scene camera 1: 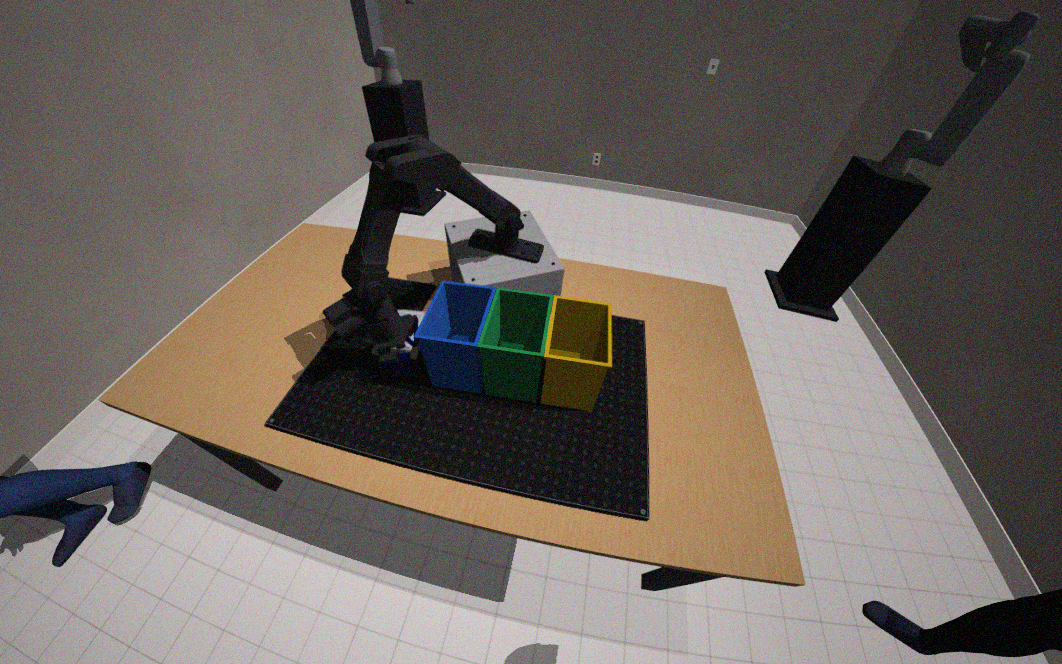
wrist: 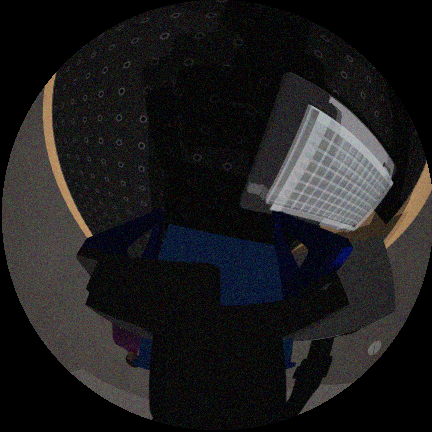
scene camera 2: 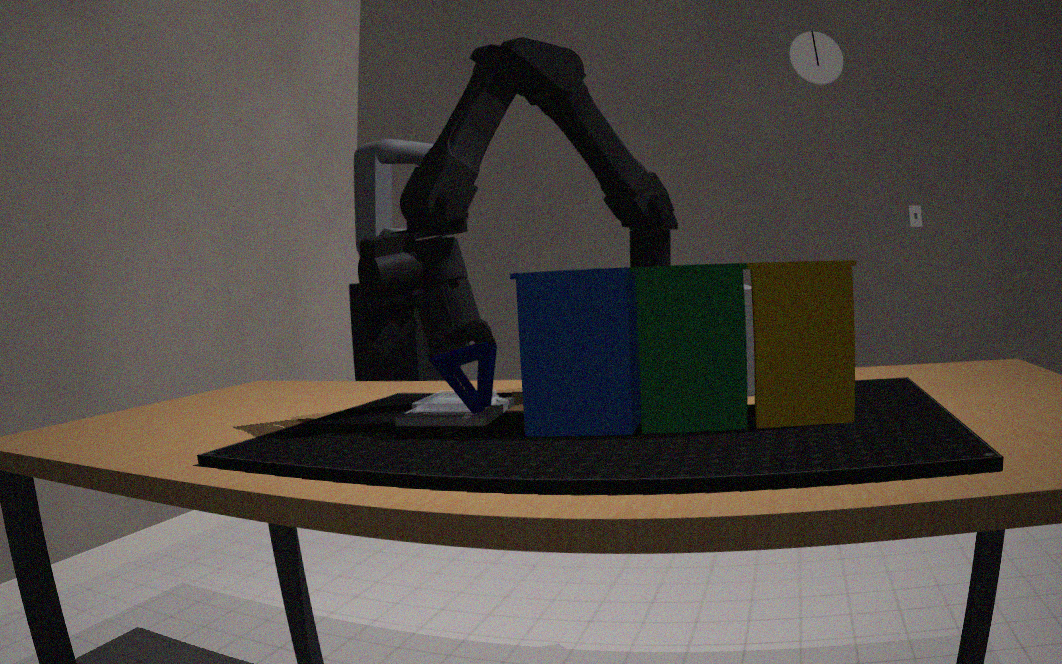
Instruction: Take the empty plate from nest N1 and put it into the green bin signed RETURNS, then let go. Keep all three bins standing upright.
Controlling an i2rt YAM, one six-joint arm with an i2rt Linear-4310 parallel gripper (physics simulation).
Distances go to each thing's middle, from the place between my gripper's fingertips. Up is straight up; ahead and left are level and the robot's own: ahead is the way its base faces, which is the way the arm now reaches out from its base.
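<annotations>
I find the blue bin [scene camera 2: 578, 329] 7 cm above my hand, 5 cm behind it and 12 cm to the left of it. The green bin [scene camera 2: 691, 318] is 7 cm above my hand as well, but 6 cm behind it and 25 cm to the left of it, while the yellow bin [scene camera 2: 803, 312] sits 7 cm above my hand, 8 cm behind it and 38 cm to the left of it. As for the gridded plate [scene camera 2: 445, 402], that is 9 cm behind my hand and 8 cm to the right of it.
</annotations>
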